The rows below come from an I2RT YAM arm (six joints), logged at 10 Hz.
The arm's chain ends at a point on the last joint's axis. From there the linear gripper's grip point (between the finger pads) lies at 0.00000 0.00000 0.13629 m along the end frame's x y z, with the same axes.
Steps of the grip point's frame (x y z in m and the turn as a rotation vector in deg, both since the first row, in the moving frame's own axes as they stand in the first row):
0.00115, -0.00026, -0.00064, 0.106, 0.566, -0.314
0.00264, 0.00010, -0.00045, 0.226, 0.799, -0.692
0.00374, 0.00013, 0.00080, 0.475, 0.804, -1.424
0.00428, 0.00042, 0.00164, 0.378, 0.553, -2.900
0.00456, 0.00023, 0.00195, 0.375, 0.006, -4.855
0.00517, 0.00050, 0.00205, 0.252, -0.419, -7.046
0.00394, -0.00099, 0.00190, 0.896, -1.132, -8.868
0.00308, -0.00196, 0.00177, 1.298, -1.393, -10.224
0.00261, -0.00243, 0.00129, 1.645, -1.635, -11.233
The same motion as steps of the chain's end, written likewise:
-0.00020, 0.00000, -0.00063, 0.106, 0.566, -0.314
0.00074, 0.00065, -0.00044, 0.226, 0.799, -0.692
0.00184, 0.00128, 0.00082, 0.475, 0.804, -1.424
0.00299, 0.00135, 0.00165, 0.378, 0.553, -2.900
0.00458, 0.00112, 0.00195, 0.375, 0.006, -4.855
0.00620, 0.00104, 0.00205, 0.252, -0.419, -7.046
0.00679, 0.00092, 0.00194, 0.896, -1.132, -8.868
0.00665, 0.00082, 0.00185, 1.298, -1.393, -10.224
0.00686, 0.00108, 0.00140, 1.645, -1.635, -11.233

